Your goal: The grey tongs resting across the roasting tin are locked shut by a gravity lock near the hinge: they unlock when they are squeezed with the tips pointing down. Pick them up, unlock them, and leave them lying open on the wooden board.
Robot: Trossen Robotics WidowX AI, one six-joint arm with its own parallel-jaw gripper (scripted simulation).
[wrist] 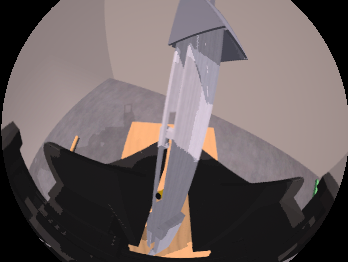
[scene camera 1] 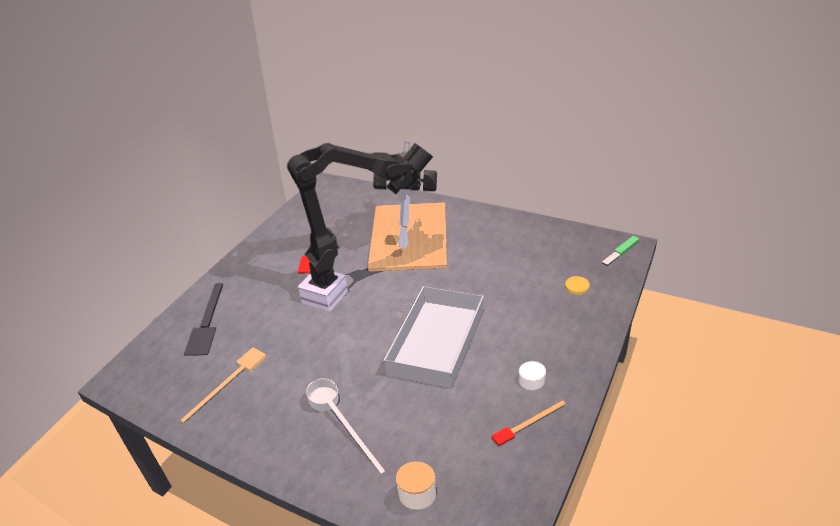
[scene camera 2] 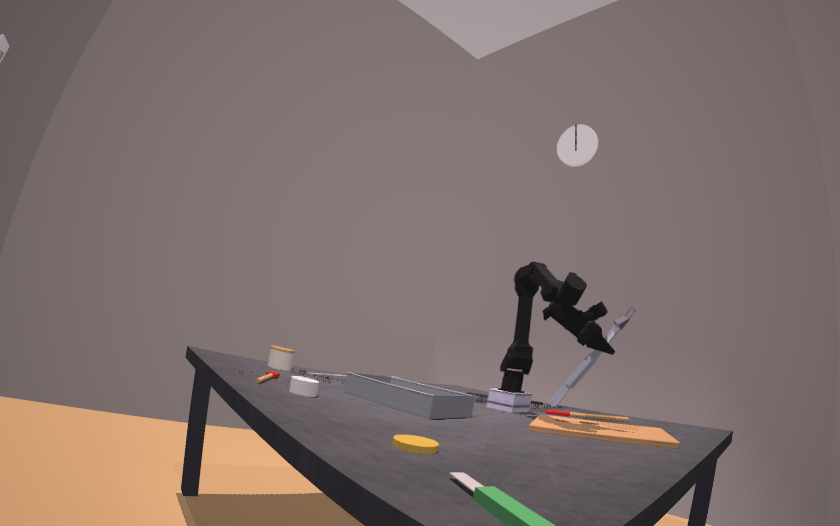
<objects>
A wooden spatula shows in scene camera 1 [249, 361]; in the wrist view it is out of frame, in scene camera 2 it is hidden by a roasting tin. The same spot on a wooden board: [wrist: 141, 135] is [scene camera 2: 648, 428]. One and the same spot on a roasting tin: [scene camera 2: 425, 401] is [scene camera 1: 481, 305].
</objects>
